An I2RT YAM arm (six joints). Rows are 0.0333 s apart.
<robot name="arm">
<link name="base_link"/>
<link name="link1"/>
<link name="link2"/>
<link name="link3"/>
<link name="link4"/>
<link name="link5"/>
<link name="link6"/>
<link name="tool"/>
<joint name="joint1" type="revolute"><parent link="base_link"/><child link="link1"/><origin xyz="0 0 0.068"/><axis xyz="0 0 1"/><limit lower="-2.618" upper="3.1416"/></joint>
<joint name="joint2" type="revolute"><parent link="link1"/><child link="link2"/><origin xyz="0.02 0.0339 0.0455" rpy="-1.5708 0 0"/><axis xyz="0 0 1"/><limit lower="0" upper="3.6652"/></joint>
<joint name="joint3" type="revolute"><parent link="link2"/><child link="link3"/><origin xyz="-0.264 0 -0.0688" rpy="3.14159 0 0"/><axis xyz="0 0 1"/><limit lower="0" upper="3.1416"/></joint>
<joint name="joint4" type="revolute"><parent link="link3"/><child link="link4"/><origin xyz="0.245 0.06 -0.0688"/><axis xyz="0 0 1"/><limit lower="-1.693" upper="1.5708"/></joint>
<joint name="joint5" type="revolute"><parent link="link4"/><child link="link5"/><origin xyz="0.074 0.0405 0.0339" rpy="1.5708 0 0"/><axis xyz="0 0 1"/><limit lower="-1.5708" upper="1.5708"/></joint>
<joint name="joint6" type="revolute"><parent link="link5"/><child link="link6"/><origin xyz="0.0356 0 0.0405" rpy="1.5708 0 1.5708"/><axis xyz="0 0 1"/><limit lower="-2.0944" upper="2.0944"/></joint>
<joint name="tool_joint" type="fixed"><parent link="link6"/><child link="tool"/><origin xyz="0 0 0" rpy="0 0 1.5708"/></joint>
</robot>
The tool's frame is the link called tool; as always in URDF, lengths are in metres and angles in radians.
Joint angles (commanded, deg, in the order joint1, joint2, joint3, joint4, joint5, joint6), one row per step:
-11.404 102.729 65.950 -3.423 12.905 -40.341
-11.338 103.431 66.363 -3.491 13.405 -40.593
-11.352 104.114 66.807 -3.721 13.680 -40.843
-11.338 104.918 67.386 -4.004 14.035 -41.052
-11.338 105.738 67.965 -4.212 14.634 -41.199
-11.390 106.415 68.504 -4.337 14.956 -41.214
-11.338 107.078 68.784 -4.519 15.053 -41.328
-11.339 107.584 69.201 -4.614 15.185 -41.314
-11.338 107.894 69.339 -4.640 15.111 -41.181
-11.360 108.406 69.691 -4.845 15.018 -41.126
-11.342 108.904 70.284 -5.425 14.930 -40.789
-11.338 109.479 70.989 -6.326 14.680 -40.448
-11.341 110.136 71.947 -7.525 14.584 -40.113
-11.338 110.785 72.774 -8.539 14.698 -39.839
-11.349 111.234 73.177 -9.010 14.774 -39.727
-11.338 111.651 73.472 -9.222 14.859 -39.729
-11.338 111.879 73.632 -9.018 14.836 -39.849
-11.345 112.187 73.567 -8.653 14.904 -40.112
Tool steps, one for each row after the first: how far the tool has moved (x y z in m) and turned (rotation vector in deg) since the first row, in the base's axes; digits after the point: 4 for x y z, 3 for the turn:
0.0022 -0.0003 -0.0024 -0.419 0.507 -0.156
0.0041 -0.0009 -0.0047 -0.672 1.096 -0.218
0.0065 -0.0015 -0.0073 -0.942 1.719 -0.336
0.0090 -0.0024 -0.0098 -1.338 2.296 -0.689
0.0112 -0.0034 -0.0116 -1.504 2.604 -0.970
0.0127 -0.0034 -0.0147 -1.537 3.215 -0.908
0.0145 -0.0039 -0.0160 -1.579 3.409 -1.013
0.0153 -0.0040 -0.0174 -1.405 3.543 -1.039
0.0167 -0.0044 -0.0193 -1.239 3.868 -1.021
0.0184 -0.0045 -0.0204 -0.869 4.204 -1.149
0.0202 -0.0047 -0.0218 -0.337 4.800 -1.173
0.0224 -0.0051 -0.0228 0.113 5.544 -1.317
0.0243 -0.0055 -0.0242 0.368 6.278 -1.573
0.0254 -0.0059 -0.0258 0.483 6.755 -1.710
0.0264 -0.0060 -0.0274 0.484 7.095 -1.757
0.0275 -0.0062 -0.0279 0.398 7.003 -1.661
0.0281 -0.0064 -0.0299 0.185 7.118 -1.540

